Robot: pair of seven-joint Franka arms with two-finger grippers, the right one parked.
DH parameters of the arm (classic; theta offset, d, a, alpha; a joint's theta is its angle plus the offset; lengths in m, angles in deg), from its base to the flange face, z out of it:
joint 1: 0 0.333 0 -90
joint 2: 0 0 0 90
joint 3: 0 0.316 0.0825 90
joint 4: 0 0 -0.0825 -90
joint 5: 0 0.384 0 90
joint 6: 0 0 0.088 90
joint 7: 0 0.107 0 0
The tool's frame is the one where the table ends.
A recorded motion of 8 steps. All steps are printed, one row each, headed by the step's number.
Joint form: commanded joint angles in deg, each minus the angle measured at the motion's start. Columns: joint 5, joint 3, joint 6, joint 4, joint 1, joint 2, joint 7.
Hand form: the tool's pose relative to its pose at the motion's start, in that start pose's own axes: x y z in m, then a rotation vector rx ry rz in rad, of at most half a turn. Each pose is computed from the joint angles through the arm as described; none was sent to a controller.
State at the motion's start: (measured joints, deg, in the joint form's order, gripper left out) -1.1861 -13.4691 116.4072 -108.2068 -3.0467 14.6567 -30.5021
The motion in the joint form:
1: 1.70 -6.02 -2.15 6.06 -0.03 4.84 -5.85
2: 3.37 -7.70 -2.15 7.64 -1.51 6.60 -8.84
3: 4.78 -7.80 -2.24 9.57 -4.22 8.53 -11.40
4: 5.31 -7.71 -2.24 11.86 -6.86 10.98 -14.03
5: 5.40 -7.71 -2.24 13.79 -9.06 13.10 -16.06
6: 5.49 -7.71 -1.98 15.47 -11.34 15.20 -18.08
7: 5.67 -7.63 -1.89 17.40 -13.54 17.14 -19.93
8: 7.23 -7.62 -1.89 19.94 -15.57 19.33 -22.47
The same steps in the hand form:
1: -0.0098 0.0591 0.0028 -0.0053 -0.0197 0.0103
2: -0.0213 0.0873 0.0089 0.0062 -0.0145 0.0220
3: -0.0313 0.1139 0.0160 0.0199 -0.0071 0.0329
4: -0.0396 0.1396 0.0262 0.0220 -0.0108 0.0304
5: -0.0482 0.1616 0.0358 0.0203 -0.0192 0.0292
6: -0.0589 0.1837 0.0475 0.0192 -0.0274 0.0295
7: -0.0691 0.2044 0.0560 0.0176 -0.0310 0.0302
8: -0.0761 0.2242 0.0628 0.0240 -0.0154 0.0258

